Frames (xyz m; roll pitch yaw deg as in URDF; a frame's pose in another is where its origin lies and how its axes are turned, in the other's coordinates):
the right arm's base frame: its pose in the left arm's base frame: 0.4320 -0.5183 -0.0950 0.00 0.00 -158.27
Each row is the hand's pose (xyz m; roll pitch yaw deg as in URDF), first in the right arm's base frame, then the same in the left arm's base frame.
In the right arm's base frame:
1: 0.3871 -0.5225 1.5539 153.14 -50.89 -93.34
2: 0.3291 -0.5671 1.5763 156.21 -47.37 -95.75
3: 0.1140 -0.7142 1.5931 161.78 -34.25 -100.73
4: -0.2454 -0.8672 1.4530 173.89 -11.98 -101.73
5: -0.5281 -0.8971 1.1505 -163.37 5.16 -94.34
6: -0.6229 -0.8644 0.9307 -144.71 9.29 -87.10
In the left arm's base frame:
1: -0.1210 -0.1762 1.4589 153.14 -50.89 108.39
2: -0.0837 -0.1133 1.4813 156.21 -47.37 105.98
3: 0.0617 0.1029 1.4981 161.78 -34.25 101.00
4: 0.3389 0.3781 1.3580 173.89 -11.98 100.00
5: 0.5904 0.5106 1.0555 -163.37 5.16 107.39
6: 0.6906 0.5153 0.8357 -144.71 9.29 114.63

